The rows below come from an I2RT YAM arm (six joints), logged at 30 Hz.
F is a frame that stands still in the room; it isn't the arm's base.
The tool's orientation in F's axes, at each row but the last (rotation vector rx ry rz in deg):
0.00, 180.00, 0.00
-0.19, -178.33, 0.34
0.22, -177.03, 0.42
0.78, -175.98, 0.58
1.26, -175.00, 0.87
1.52, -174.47, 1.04
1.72, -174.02, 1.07
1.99, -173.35, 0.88
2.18, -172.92, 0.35
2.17, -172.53, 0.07
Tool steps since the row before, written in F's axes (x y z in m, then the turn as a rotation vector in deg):
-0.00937, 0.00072, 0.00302, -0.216, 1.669, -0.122
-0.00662, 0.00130, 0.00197, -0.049, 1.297, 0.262
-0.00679, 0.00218, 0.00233, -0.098, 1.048, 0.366
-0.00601, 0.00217, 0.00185, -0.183, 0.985, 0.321
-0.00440, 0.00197, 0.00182, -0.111, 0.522, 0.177
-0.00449, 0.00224, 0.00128, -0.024, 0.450, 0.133
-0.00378, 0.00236, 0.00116, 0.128, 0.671, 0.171
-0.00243, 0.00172, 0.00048, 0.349, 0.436, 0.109
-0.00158, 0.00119, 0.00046, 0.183, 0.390, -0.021
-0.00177, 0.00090, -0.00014, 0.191, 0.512, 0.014
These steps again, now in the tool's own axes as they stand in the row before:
0.00937, 0.00072, -0.00302, 0.216, 1.669, 0.122
0.00668, 0.00128, -0.00178, 0.059, 1.296, -0.265
0.00690, 0.00219, -0.00199, 0.114, 1.047, -0.365
0.00611, 0.00221, -0.00144, 0.197, 0.985, -0.314
0.00451, 0.00202, -0.00145, 0.119, 0.522, -0.172
0.00455, 0.00231, -0.00087, 0.029, 0.449, -0.136
0.00383, 0.00242, -0.00079, -0.122, 0.666, -0.192
0.00243, 0.00177, -0.00022, -0.344, 0.427, -0.154
0.00159, 0.00123, -0.00027, -0.194, 0.385, -0.004
0.00171, 0.00094, 0.00037, -0.200, 0.507, -0.040

